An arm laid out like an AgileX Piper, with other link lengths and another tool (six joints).
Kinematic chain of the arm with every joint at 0, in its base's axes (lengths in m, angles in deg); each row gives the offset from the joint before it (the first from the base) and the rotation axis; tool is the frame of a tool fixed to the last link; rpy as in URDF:
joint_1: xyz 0 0 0.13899 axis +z
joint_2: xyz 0 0 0 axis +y
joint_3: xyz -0.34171 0 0.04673 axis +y
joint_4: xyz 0.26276 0 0.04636 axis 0.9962 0 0.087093
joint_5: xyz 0 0 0 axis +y
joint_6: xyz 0.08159 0 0.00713 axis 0.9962 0 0.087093
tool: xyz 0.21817 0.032 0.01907 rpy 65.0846 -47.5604 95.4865
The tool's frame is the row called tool.
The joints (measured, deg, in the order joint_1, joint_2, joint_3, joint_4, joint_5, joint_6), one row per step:
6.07 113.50 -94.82 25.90 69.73 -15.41
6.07 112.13 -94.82 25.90 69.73 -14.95
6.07 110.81 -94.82 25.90 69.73 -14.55
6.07 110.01 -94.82 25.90 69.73 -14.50
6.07 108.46 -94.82 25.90 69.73 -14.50
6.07 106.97 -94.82 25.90 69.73 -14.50
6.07 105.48 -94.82 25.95 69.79 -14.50
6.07 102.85 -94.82 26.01 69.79 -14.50
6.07 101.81 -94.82 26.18 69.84 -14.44
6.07 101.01 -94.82 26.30 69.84 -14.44
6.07 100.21 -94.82 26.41 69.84 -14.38
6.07 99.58 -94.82 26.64 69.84 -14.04
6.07 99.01 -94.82 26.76 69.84 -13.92
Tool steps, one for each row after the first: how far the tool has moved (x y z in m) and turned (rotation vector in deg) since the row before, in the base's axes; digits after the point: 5 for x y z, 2 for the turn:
0.00022 0.00005 0.01151 0.19 -1.17 -0.41
-0.00007 0.00001 0.01109 0.19 -1.14 -0.36
-0.00027 -0.00003 0.00669 0.09 -0.77 -0.04
-0.00084 -0.00009 0.01294 0.16 -1.54 0.00
-0.00114 -0.00012 0.01241 0.16 -1.48 0.00
-0.00178 0.00007 0.01245 0.20 -1.42 0.02
-0.00337 -0.00010 0.02189 0.34 -2.61 0.00
-0.00189 0.00056 0.00895 0.29 -0.94 -0.04
-0.00139 0.00036 0.00687 0.20 -0.78 0.00
-0.00146 0.00031 0.00684 0.21 -0.76 -0.05
-0.00113 0.00087 0.00583 0.40 -0.45 -0.29
-0.00114 0.00039 0.00499 0.22 -0.50 -0.10

